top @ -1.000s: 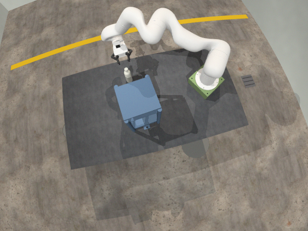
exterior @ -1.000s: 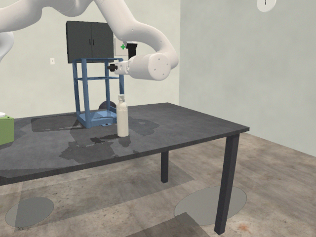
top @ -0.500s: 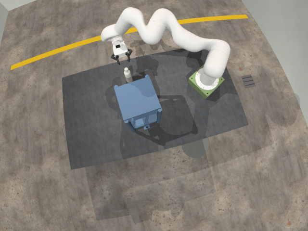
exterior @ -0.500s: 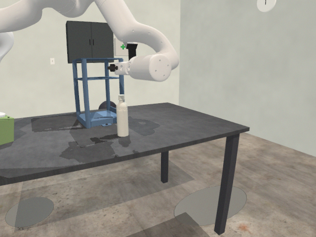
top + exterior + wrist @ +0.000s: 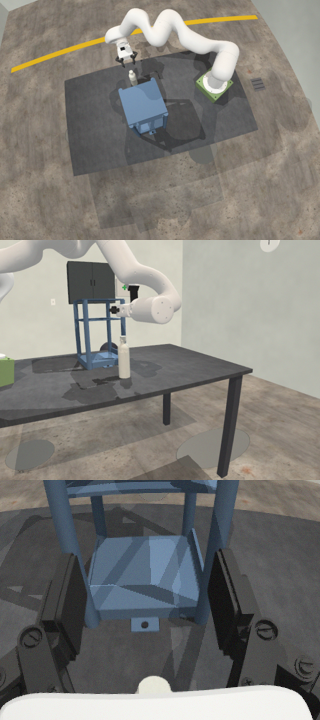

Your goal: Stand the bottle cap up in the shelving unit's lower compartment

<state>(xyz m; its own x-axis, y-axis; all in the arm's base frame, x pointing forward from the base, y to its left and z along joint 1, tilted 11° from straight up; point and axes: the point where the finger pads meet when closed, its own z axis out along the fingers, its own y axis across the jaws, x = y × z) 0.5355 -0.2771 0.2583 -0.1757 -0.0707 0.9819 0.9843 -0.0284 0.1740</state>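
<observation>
Now: hand 180 mm above the white bottle. From my hand the other things lie so: shelving unit: 310 mm to the left, 120 mm below.
</observation>
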